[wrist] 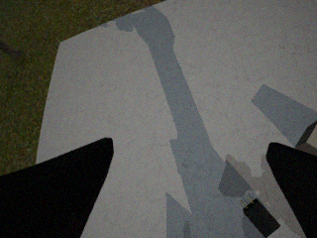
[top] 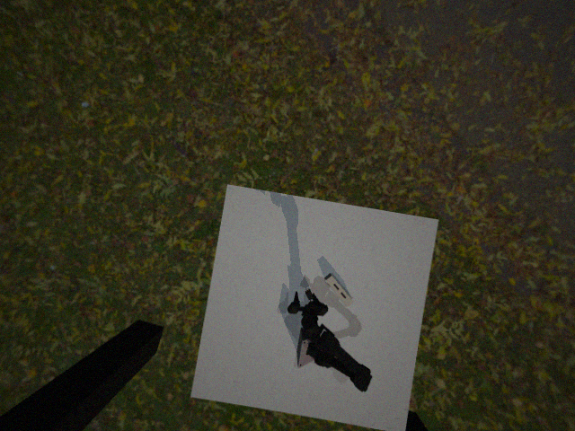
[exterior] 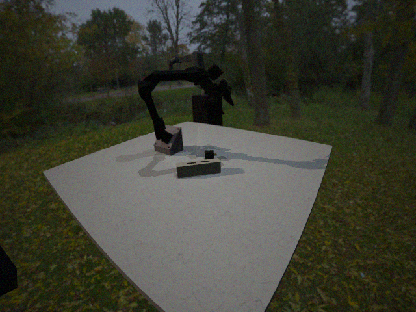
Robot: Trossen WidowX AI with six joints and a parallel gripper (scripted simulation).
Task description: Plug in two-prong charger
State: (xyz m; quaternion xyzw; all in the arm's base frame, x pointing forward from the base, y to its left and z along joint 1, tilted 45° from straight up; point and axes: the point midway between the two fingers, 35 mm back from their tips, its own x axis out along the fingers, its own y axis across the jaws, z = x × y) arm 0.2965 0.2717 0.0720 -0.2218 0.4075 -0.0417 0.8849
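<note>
My gripper tip is now 240 mm above the black two-prong charger, 70 mm past it and 60 mm to the left of it.
</note>
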